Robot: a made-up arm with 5 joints. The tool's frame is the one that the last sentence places.
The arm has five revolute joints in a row. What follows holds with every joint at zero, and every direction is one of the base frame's. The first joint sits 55.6 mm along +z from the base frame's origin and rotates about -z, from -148.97 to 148.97 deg. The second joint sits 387.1 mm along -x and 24.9 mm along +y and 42.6 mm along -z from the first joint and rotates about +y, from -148.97 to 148.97 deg. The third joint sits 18.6 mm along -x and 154.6 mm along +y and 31.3 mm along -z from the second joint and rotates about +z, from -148.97 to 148.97 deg. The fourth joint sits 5.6 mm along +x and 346.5 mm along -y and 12.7 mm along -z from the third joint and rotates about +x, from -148.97 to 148.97 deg. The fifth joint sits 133 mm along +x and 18.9 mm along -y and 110.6 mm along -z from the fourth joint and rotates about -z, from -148.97 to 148.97 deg. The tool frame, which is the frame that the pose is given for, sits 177.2 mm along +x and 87.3 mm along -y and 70 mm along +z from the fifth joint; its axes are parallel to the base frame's.
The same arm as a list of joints. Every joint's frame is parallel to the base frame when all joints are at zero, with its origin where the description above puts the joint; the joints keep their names.
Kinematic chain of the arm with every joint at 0, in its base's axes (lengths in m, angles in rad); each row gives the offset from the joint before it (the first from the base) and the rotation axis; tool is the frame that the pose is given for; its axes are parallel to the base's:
joint 1: xyz 0 0 0.0556 axis -z
joint 2: xyz -0.3871 0.0249 -0.0426 axis +y
joint 3: xyz -0.0186 0.1546 -0.0313 axis +z
joint 4: xyz 0.0056 -0.3465 -0.0127 axis +x
joint 5: xyz 0.133 -0.0189 -0.1106 axis -z
tool: xyz 0.1772 -0.0873 0.07
Joint limits (rad, base to tool): -2.6..2.6 -2.6..2.6 -2.6..2.6 -2.6..2.6 -2.6..2.6

